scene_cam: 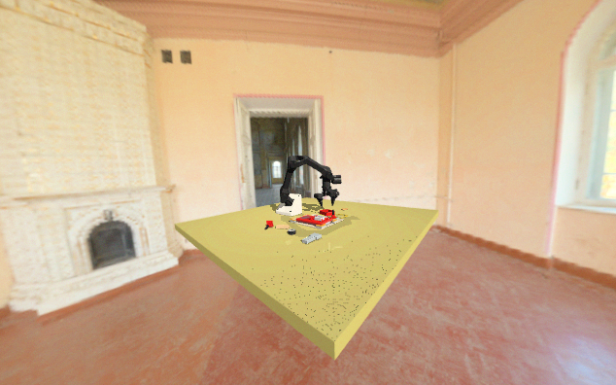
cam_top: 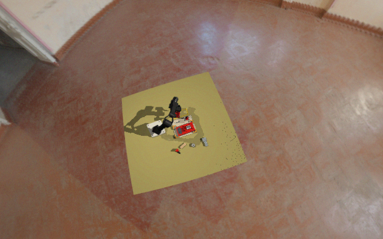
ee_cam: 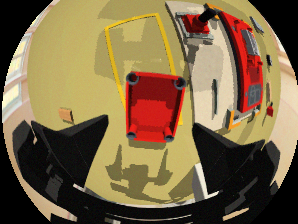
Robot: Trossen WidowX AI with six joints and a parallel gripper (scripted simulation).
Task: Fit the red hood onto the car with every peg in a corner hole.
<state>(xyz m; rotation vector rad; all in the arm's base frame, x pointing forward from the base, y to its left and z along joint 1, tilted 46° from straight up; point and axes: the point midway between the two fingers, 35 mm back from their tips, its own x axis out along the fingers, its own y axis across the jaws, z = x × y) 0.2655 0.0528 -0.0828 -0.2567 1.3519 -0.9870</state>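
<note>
Right now my gripper tip is 50 mm above the red hood.
</note>
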